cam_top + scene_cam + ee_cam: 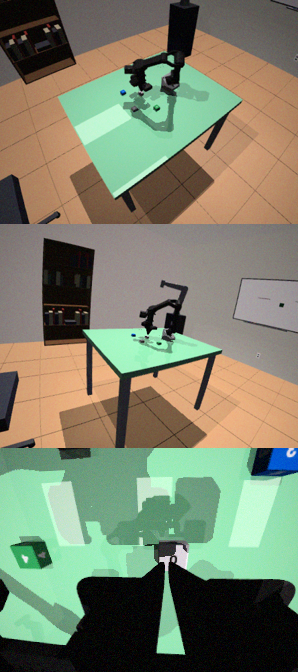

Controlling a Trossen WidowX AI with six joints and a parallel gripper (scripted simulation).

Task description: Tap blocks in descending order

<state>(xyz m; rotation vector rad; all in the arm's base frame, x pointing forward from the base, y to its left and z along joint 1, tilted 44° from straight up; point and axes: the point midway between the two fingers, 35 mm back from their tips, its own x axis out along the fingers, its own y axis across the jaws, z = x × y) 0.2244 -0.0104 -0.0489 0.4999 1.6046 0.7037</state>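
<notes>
Now: gripper tip 1 cm to the left of the white block and 3 cm above it. From my gripper tip the other things lie so: green block (1 cm behind, 18 cm to the left, 3 cm below); then blue block (11 cm ahead, 9 cm to the right, 3 cm below); then grey block (12 cm ahead, 10 cm to the left, 3 cm below).
</notes>
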